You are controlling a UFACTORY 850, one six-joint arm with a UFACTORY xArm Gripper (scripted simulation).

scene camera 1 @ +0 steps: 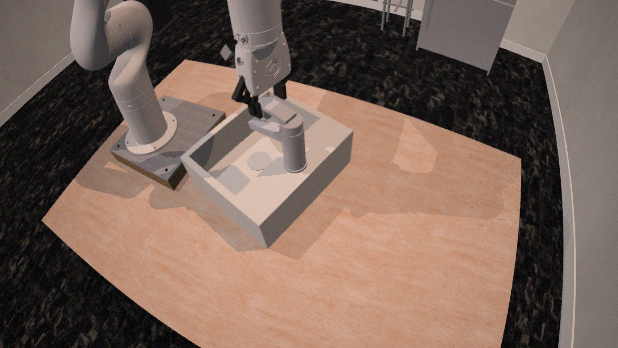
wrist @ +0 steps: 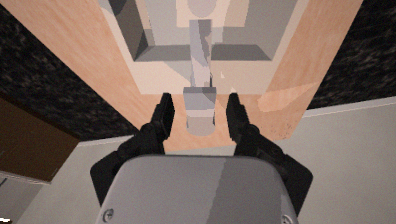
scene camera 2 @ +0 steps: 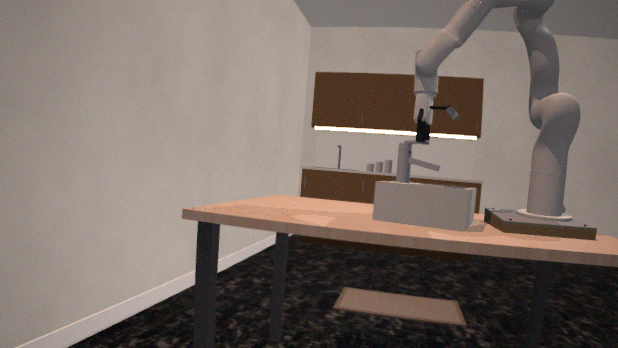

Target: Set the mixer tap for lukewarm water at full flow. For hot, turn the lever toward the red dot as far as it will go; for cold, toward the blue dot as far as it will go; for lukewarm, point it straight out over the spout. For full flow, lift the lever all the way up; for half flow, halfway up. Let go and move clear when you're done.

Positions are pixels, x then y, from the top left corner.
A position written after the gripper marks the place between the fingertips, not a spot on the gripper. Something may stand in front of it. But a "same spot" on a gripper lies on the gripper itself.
gripper: scene camera 1 268, 106; wrist; scene camera 2
same spot on gripper: (scene camera 2: 421, 135) = (wrist: 246, 112)
